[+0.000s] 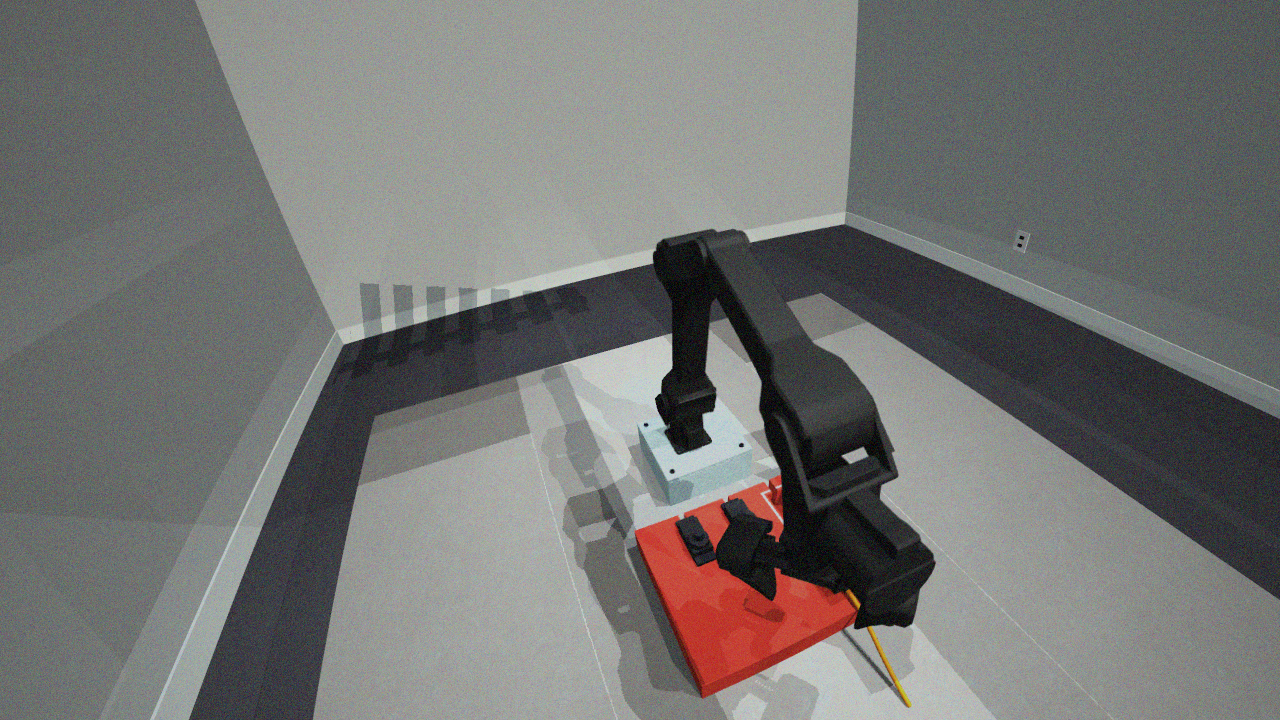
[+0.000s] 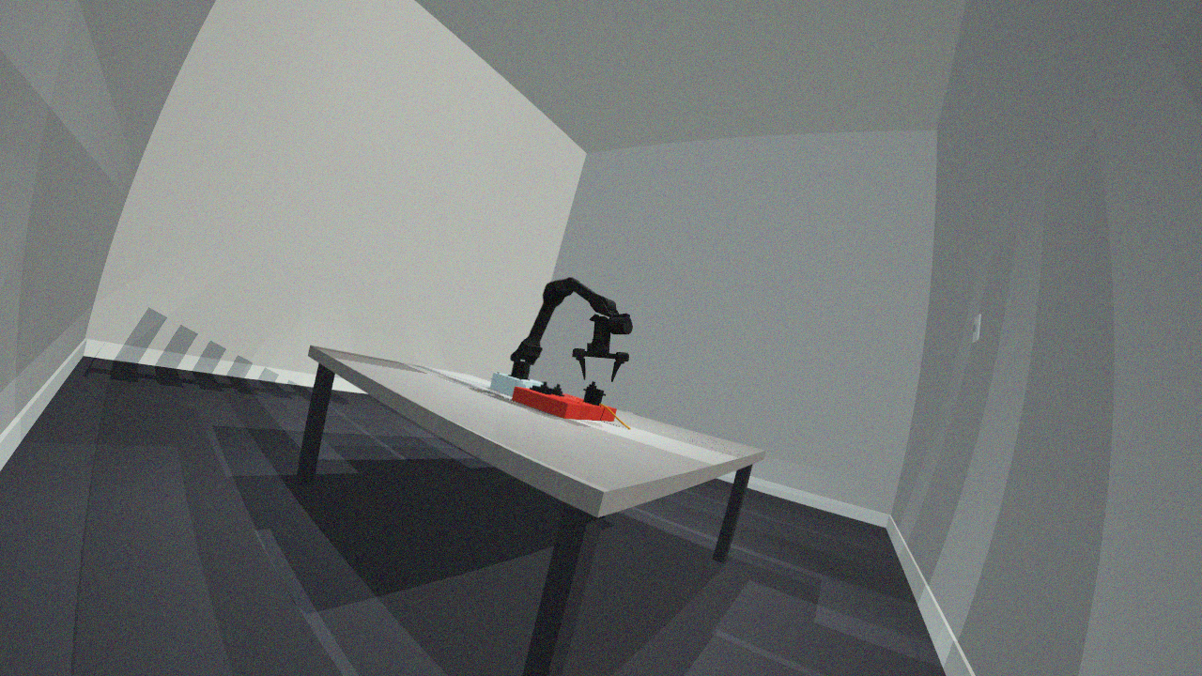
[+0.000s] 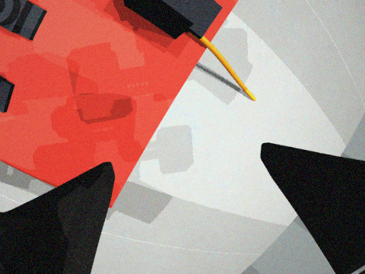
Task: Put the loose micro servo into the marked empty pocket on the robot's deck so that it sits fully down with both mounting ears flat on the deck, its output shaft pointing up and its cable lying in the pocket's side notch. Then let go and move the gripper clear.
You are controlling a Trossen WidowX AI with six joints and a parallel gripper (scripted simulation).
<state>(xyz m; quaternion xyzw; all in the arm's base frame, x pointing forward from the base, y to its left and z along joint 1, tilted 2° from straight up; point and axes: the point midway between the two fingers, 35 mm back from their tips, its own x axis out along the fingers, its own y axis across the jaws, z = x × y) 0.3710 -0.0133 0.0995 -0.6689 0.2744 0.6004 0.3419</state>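
Right now the red deck is 110 mm below my gripper tip, 80 mm behind it and 20 mm to the left of it.
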